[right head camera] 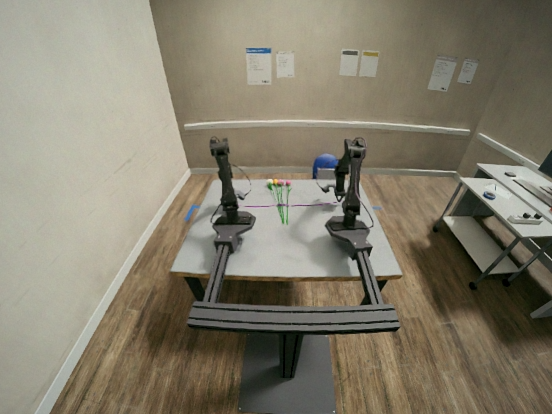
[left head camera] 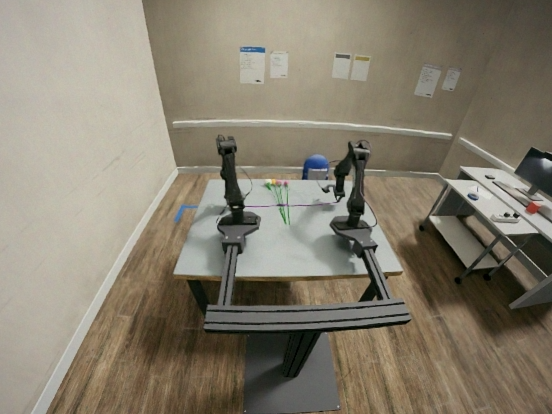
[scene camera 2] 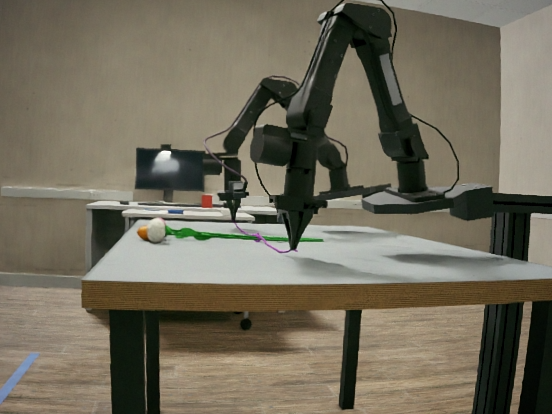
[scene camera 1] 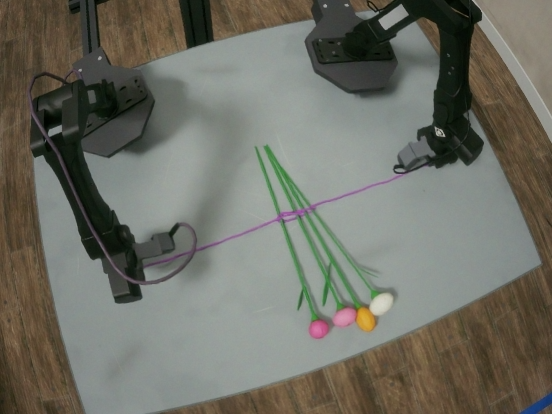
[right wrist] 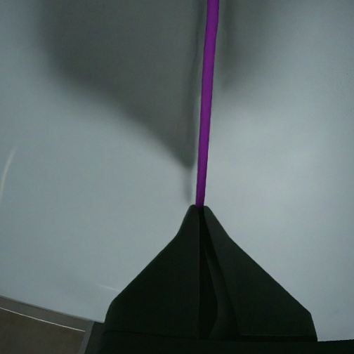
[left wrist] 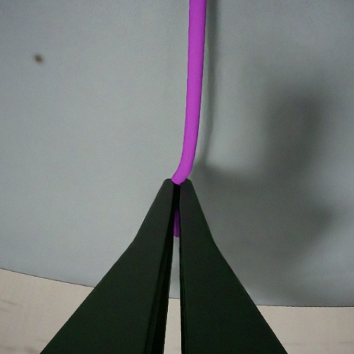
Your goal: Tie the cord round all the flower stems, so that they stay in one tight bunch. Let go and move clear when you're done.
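Observation:
Several flowers lie side by side, with magenta, pink, orange and white heads. Their green stems converge toward the bare ends; the magenta flower's stem lies a little apart from the others. The purple cord crosses them mid-length in a narrow flattened loop, its ends drawn out to both sides. How it passes under the stems is hidden. My left gripper is shut on one cord end, low over the table. My right gripper is shut on the other end.
The grey table carries the flowers and cord. In scene camera 1 the arm bases stand along its upper edge. A blue chair is behind the table; desks with a monitor stand beyond.

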